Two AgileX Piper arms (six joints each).
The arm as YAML. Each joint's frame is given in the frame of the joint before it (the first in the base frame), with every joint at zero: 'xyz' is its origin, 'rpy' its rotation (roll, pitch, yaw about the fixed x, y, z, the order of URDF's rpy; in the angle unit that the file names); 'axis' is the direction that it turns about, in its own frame. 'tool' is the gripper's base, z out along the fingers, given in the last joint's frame.
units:
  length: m
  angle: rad
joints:
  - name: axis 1
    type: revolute
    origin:
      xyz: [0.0, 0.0, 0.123]
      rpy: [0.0, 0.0, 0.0]
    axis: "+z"
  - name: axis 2
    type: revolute
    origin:
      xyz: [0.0, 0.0, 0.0]
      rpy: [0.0, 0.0, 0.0]
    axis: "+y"
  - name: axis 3
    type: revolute
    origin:
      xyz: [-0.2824, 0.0, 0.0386]
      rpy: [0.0, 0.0, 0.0]
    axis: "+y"
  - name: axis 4
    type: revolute
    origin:
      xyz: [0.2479, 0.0, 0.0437]
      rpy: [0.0, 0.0, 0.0]
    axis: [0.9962, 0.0, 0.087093]
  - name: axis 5
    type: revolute
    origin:
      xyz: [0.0, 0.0, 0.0]
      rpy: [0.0, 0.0, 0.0]
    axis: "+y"
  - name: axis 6
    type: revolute
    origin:
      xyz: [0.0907, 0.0, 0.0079]
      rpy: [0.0, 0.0, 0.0]
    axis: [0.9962, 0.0, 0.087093]
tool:
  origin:
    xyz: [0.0, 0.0, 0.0]
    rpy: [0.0, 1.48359, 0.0]
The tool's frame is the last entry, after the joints.
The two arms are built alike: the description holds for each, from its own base.
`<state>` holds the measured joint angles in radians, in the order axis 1, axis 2, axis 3, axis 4, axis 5, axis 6, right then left.
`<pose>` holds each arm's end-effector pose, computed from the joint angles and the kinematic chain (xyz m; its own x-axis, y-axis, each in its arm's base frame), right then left.
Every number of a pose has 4 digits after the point.
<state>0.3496 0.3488 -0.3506 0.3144 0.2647 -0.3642 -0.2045 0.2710 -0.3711 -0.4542 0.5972 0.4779</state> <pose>0.0775 0.0361 0.2852 -0.1274 -0.1102 -0.9857 -0.4248 0.9041 -0.0461 0.0572 -0.0348 0.2728 -0.3048 0.1563 -0.9395 0.4535 0.8913 0.0012</pose>
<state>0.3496 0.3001 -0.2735 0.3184 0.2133 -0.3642 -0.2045 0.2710 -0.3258 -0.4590 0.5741 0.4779</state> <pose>0.0736 0.0333 0.2675 -0.1118 -0.0966 -0.9890 -0.4098 0.9112 -0.0426 0.0595 -0.0347 0.2599 -0.3299 0.1521 -0.9317 0.4451 0.8954 -0.0114</pose>
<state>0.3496 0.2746 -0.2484 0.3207 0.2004 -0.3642 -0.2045 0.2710 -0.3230 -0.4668 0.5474 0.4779</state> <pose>0.0710 0.0320 0.2622 -0.1013 -0.0895 -0.9908 -0.4058 0.9130 -0.0410 0.0607 -0.0344 0.2612 -0.3139 0.1361 -0.9396 0.4357 0.9000 -0.0152</pose>
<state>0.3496 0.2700 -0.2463 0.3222 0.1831 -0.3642 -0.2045 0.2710 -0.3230 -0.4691 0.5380 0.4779</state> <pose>0.0708 0.0314 0.2633 -0.0848 -0.0809 -0.9931 -0.4002 0.9155 -0.0404 0.0610 -0.0342 0.2619 -0.3073 0.1306 -0.9426 0.4323 0.9016 -0.0160</pose>
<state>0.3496 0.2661 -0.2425 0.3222 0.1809 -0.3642 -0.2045 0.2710 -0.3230 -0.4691 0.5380 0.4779</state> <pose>0.0705 0.0312 0.2625 -0.0828 -0.0800 -0.9933 -0.3995 0.9158 -0.0405 0.0610 -0.0342 0.2619 -0.3073 0.1306 -0.9426 0.4323 0.9016 -0.0160</pose>
